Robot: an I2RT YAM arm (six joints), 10 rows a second.
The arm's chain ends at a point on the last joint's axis. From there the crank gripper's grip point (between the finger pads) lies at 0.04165 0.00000 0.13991 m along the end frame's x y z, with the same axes.
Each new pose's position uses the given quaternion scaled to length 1; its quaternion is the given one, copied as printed.
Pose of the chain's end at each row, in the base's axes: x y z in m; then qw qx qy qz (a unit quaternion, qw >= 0):
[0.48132, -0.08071, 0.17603, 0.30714, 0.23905, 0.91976, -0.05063]
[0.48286, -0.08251, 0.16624, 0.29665, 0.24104, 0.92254, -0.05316]
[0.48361, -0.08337, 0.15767, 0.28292, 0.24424, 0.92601, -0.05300]
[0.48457, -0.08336, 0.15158, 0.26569, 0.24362, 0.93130, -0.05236]
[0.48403, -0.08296, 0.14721, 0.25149, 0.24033, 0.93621, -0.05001]
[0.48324, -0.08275, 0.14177, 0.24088, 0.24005, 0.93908, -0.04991]
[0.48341, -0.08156, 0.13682, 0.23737, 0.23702, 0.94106, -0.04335]
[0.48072, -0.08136, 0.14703, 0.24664, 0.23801, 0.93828, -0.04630]
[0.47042, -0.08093, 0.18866, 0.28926, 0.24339, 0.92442, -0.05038]
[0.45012, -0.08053, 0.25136, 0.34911, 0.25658, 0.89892, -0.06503]
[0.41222, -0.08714, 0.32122, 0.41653, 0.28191, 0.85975, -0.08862]
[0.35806, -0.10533, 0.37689, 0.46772, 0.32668, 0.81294, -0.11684]
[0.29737, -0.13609, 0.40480, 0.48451, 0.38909, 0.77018, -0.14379]
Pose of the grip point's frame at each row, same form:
[0.52795, -0.09727, 0.03869, 0.30714, 0.23905, 0.91976, -0.05063]
[0.52637, -0.09903, 0.02788, 0.29665, 0.24104, 0.92254, -0.05316]
[0.52328, -0.09885, 0.01804, 0.28292, 0.24424, 0.92601, -0.05300]
[0.51941, -0.09738, 0.01052, 0.26569, 0.24362, 0.93130, -0.05236]
[0.51498, -0.09528, 0.00508, 0.25149, 0.24033, 0.93621, -0.05001]
[0.51117, -0.09427, -0.00105, 0.24088, 0.24005, 0.93908, -0.04991]
[0.51076, -0.09100, -0.00626, 0.23737, 0.23702, 0.94106, -0.04335]
[0.51053, -0.09229, 0.00455, 0.24664, 0.23801, 0.93828, -0.04630]
[0.51207, -0.09613, 0.04958, 0.28926, 0.24339, 0.92442, -0.05038]
[0.50725, -0.10463, 0.11921, 0.34911, 0.25658, 0.89892, -0.06503]
[0.48486, -0.12420, 0.20014, 0.41653, 0.28191, 0.85975, -0.08862]
[0.43924, -0.15709, 0.26716, 0.46772, 0.32668, 0.81294, -0.11684]
[0.37665, -0.20067, 0.30062, 0.48451, 0.38909, 0.77018, -0.14379]

